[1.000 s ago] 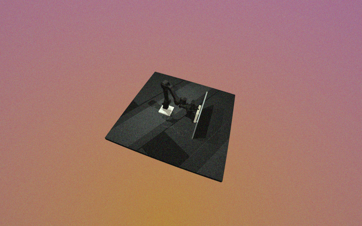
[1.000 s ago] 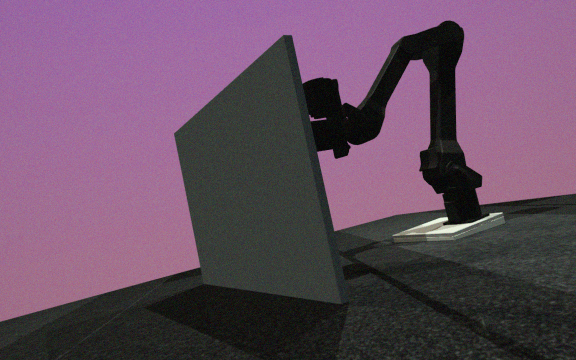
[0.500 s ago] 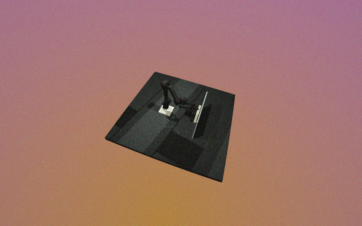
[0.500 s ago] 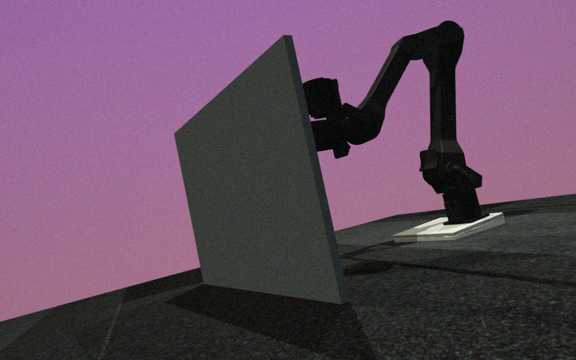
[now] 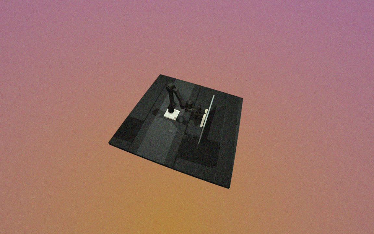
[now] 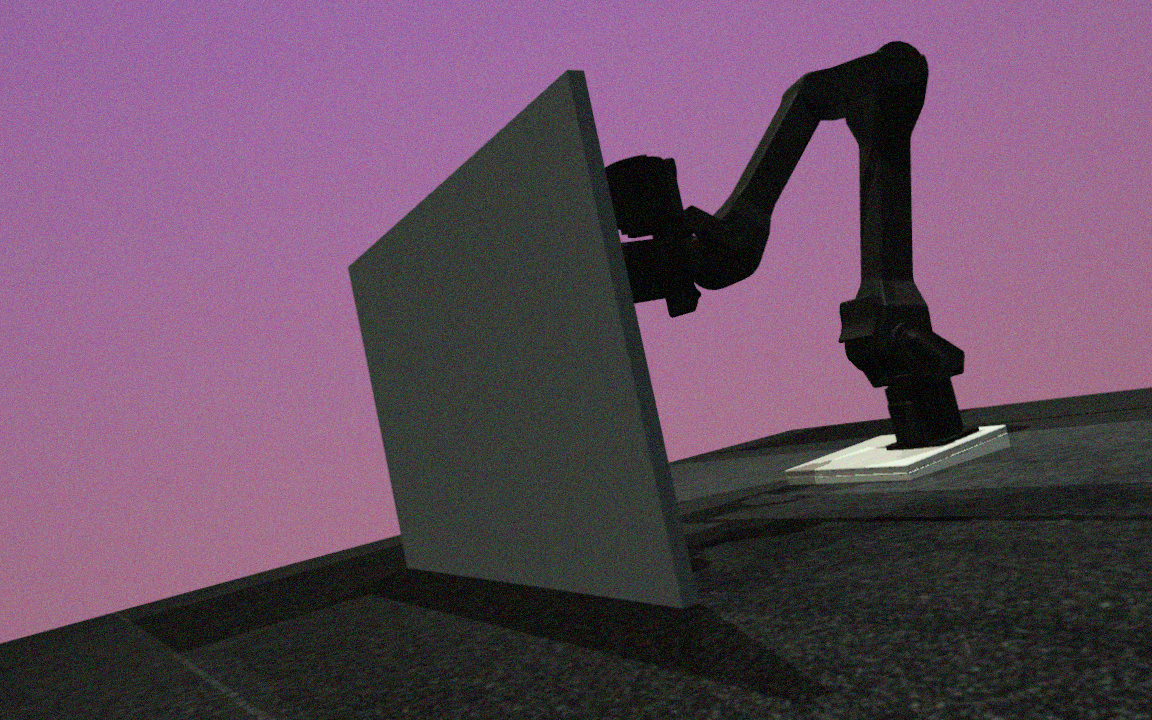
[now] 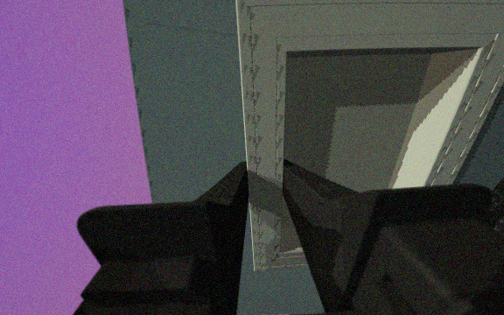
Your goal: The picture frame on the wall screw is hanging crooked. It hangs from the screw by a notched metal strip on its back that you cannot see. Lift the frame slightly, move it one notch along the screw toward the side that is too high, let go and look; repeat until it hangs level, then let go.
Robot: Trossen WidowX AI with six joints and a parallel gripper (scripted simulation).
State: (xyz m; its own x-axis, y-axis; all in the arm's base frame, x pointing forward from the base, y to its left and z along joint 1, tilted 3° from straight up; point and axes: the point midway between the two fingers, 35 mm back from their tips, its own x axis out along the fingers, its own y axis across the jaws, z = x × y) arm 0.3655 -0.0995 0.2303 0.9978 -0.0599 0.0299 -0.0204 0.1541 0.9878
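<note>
Now: the picture frame 50 mm below my gripper tip and 10 mm to the right of it. Round my gripper tip: wall panel (70 mm below, 20 mm ahead, 10 mm to the left).
</note>
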